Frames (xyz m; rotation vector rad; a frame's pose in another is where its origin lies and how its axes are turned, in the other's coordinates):
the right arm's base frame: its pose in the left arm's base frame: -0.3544 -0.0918 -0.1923 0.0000 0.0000 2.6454
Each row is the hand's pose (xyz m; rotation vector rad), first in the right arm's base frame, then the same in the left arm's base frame.
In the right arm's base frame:
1: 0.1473 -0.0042 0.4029 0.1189 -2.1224 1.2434
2: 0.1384 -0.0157 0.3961 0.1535 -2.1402 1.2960
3: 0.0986 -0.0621 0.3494 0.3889 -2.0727 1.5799
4: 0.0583 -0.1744 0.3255 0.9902 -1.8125 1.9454
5: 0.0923 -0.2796 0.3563 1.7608 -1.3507 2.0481
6: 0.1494 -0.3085 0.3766 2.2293 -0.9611 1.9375
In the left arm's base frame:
1: -0.4819 -0.0180 0.2106 -2.0404 0.3969 -1.1229
2: -0.4686 -0.0121 0.2038 -2.0257 0.3613 -1.0708
3: -0.4115 0.0098 0.1571 -1.8691 0.1172 -0.9317
4: -0.3226 0.0893 0.1332 -1.6024 -0.4124 -0.7206
5: -0.3025 0.1980 0.1640 -1.3124 -1.0362 -0.5134
6: -0.3389 0.2506 0.1843 -1.1037 -1.4364 -0.3950

